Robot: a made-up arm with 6 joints.
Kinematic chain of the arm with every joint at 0, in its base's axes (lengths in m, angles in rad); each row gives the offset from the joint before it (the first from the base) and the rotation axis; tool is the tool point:
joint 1: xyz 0 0 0.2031 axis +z
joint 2: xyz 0 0.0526 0 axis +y
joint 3: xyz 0 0 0.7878 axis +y
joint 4: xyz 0 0 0.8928 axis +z
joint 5: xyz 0 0 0 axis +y
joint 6: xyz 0 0 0.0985 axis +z
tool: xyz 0 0 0
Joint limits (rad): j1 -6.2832..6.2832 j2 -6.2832..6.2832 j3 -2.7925..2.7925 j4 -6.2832..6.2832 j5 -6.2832..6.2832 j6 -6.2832..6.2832
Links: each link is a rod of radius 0.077 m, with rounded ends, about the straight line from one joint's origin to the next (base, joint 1, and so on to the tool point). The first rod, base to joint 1, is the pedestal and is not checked.
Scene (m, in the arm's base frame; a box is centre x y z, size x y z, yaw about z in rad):
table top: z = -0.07
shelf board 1: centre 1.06 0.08 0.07 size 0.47 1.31 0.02 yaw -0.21
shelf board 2: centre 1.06 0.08 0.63 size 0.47 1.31 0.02 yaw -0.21
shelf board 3: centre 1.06 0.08 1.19 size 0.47 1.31 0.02 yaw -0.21
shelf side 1: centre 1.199 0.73 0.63 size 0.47 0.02 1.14 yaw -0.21
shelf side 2: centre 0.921 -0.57 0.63 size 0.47 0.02 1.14 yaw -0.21
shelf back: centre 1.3 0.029 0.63 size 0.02 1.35 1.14 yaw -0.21
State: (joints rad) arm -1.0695 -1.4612 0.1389 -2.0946 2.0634 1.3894
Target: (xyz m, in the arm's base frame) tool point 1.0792 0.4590 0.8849
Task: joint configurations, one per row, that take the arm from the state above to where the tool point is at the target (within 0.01 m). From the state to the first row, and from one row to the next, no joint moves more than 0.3 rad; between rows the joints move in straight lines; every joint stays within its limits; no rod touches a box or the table.
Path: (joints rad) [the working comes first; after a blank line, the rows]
Joints at the target: -2.7416 -0.4588 -1.0902 -2.2268 2.3569 1.3894
Straight joint move there: touches shelf side 1.

1: -1.3035 -1.2304 -0.1459 -2.1191 2.1178 1.3894
2: -1.5375 -0.9997 -0.4306 -2.1437 2.1721 1.3894
3: -1.7716 -0.7689 -0.7154 -2.1682 2.2265 1.3894
4: -2.0056 -0.5382 -1.0001 -2.1928 2.2809 1.3894
5: -2.2396 -0.3074 -1.2849 -2.2173 2.3353 1.3894
6: -2.4736 -0.0767 -1.5697 -2.2419 2.3896 1.3894
7: -2.6076 -0.2678 -1.3299 -2.2344 2.3733 1.3894
8: -2.7416 -0.4588 -1.0902 -2.2268 2.3569 1.3894

